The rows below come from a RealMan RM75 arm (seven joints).
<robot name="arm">
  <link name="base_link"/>
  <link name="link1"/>
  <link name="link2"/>
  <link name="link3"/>
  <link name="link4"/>
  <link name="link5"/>
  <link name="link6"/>
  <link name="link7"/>
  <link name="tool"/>
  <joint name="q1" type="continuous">
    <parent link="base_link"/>
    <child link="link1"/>
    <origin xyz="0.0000 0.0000 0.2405" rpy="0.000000 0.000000 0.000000"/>
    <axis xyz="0 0 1"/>
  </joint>
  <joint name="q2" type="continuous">
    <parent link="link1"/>
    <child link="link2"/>
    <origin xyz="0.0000 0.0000 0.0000" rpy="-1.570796 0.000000 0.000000"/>
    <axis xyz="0 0 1"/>
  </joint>
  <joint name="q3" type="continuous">
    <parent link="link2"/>
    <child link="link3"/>
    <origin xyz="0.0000 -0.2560 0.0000" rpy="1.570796 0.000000 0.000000"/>
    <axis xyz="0 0 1"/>
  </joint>
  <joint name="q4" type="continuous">
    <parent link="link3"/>
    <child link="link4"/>
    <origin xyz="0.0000 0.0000 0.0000" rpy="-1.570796 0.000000 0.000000"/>
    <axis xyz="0 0 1"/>
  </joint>
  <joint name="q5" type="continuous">
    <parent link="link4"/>
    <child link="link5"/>
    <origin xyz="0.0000 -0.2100 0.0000" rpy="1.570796 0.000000 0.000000"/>
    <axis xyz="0 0 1"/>
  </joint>
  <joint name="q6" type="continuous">
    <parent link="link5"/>
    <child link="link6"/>
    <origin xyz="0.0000 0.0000 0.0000" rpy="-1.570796 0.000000 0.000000"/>
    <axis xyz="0 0 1"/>
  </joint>
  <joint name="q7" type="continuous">
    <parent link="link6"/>
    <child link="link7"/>
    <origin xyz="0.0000 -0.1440 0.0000" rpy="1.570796 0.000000 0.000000"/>
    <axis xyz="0 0 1"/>
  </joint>
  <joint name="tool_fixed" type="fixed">
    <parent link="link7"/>
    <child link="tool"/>
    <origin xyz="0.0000 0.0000 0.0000" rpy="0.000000 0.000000 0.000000"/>
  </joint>
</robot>
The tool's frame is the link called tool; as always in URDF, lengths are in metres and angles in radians. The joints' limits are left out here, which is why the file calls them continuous.
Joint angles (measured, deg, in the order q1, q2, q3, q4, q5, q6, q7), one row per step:
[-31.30 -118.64 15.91 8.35 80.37 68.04 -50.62]
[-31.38 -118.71 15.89 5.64 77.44 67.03 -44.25]
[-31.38 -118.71 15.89 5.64 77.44 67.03 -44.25]
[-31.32 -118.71 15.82 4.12 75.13 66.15 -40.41]
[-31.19 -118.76 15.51 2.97 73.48 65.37 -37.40]
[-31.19 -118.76 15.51 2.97 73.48 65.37 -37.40]
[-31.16 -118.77 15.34 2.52 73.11 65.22 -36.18]
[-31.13 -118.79 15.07 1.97 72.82 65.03 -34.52]
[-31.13 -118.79 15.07 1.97 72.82 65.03 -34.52]
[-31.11 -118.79 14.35 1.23 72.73 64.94 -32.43]
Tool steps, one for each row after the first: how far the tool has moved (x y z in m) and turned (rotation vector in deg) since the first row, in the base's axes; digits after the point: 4 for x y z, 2 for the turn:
[-0.0025 -0.0021 -0.0067 1.78 2.72 1.32]
[-0.0025 -0.0021 -0.0067 1.78 2.72 1.32]
[-0.0060 -0.0035 -0.0091 3.14 4.32 2.83]
[-0.0096 -0.0053 -0.0112 4.11 5.58 4.29]
[-0.0096 -0.0053 -0.0112 4.11 5.58 4.29]
[-0.0103 -0.0060 -0.0123 4.38 6.20 4.60]
[-0.0111 -0.0069 -0.0140 4.64 7.17 4.90]
[-0.0111 -0.0069 -0.0140 4.64 7.17 4.90]
[-0.0118 -0.0081 -0.0157 5.08 8.29 5.20]

